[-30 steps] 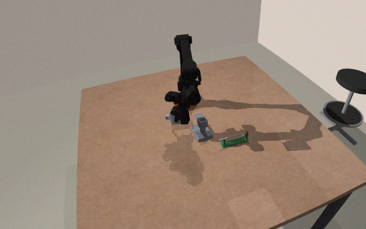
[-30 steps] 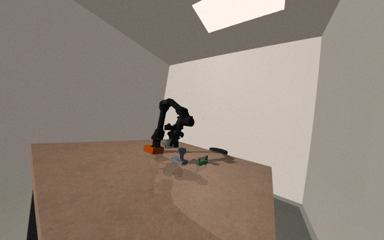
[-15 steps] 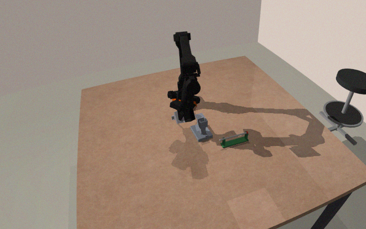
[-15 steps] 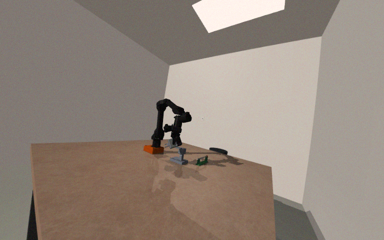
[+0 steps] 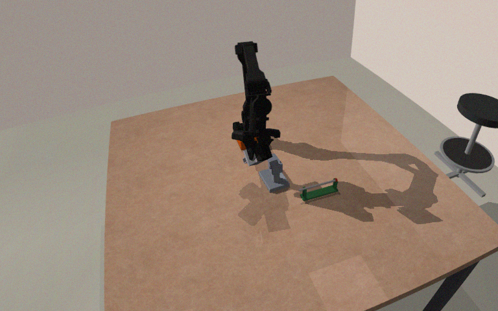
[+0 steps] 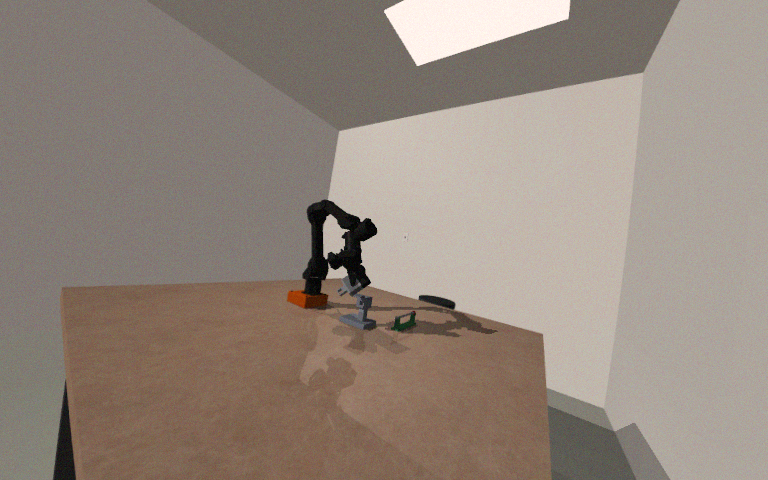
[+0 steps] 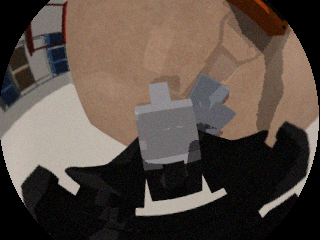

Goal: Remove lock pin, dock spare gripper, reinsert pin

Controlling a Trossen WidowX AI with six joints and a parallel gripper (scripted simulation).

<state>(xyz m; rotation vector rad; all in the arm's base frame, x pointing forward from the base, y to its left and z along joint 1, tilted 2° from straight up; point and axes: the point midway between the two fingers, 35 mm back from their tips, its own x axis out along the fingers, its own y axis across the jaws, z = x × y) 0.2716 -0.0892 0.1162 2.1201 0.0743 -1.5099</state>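
My gripper tip is 9 cm above the grey mount, 7 cm to the right of it and 1 cm past it. The rest, counted from my gripper tip: spare gripper 1 cm behind, 1 cm above; green cradle 19 cm to the left, 12 cm ahead, 11 cm below.
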